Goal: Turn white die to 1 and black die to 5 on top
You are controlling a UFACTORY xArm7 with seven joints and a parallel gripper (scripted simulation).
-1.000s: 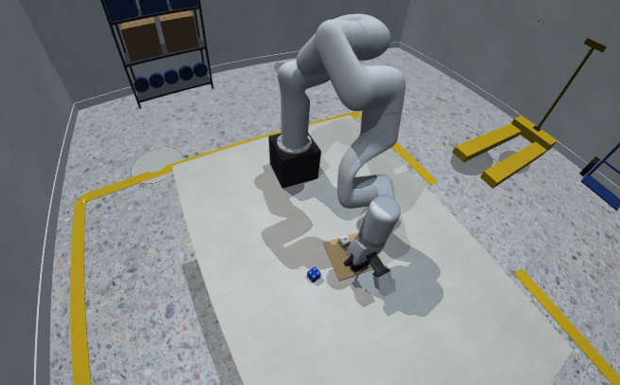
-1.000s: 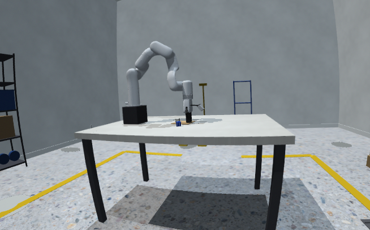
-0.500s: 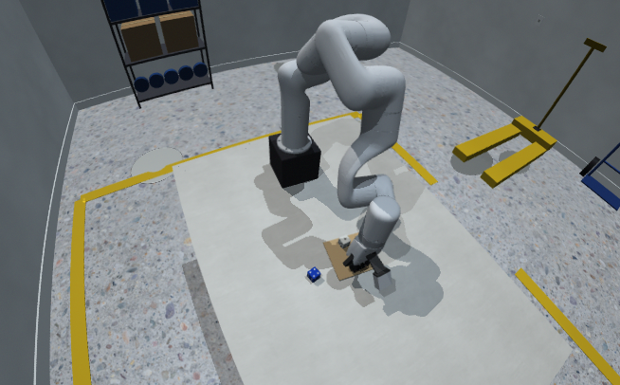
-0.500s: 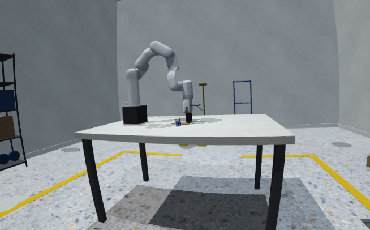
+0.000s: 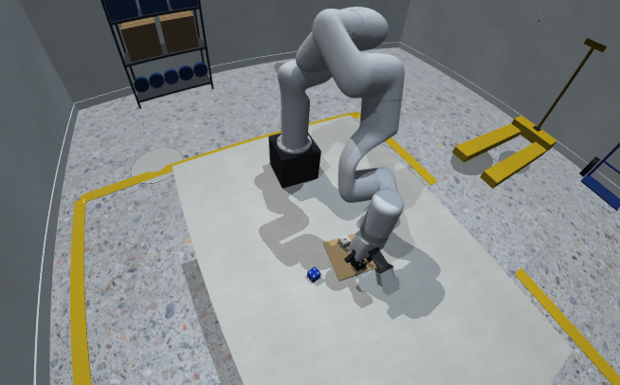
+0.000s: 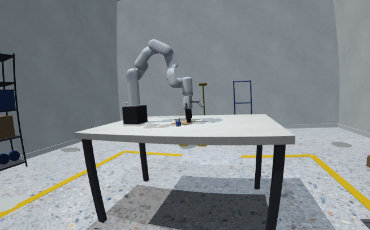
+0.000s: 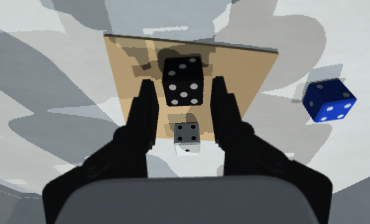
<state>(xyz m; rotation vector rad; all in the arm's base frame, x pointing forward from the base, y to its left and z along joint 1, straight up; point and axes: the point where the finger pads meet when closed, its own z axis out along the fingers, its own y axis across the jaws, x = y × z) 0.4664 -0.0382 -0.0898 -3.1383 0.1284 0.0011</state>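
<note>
Right now the black die is 3 cm below my hand. The rest, counted from my hand: blue die: 14 cm to the right, 5 cm behind, 4 cm below; white die: 9 cm behind, 3 cm below, 1 cm to the left; tan mat: 5 cm below, 5 cm behind.
</note>
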